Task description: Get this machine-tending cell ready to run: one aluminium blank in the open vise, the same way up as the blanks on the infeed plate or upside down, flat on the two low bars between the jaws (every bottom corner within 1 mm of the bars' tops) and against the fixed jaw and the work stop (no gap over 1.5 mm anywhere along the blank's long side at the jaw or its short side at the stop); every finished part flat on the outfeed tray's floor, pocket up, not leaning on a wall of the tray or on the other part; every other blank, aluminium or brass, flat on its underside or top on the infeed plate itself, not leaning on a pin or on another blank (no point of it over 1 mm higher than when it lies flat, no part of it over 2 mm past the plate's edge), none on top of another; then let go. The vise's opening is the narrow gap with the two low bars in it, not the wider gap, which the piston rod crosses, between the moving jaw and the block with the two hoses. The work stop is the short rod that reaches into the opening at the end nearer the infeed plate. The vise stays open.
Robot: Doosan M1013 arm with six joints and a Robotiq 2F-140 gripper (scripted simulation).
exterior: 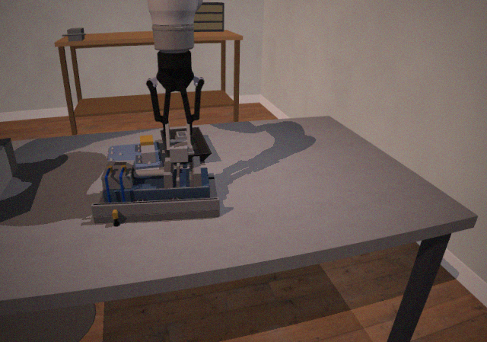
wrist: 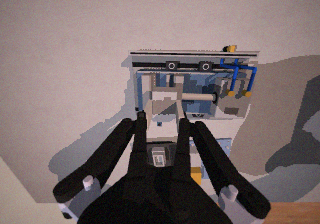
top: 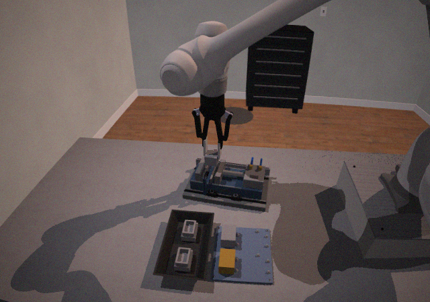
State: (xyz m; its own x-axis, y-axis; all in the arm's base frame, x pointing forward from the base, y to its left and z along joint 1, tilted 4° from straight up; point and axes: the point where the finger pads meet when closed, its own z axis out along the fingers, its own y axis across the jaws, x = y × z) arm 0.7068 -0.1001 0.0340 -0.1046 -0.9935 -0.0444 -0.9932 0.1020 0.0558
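The blue vise is 60 mm behind my hand, 10 mm to the left of it and 140 mm below it. From my hand the other things lie so: brass blank: 90 mm behind, 340 mm to the left, 150 mm below; then aluminium blank: 80 mm behind, 250 mm to the left, 150 mm below; then infeed plate: 130 mm behind, 290 mm to the left, 170 mm below.
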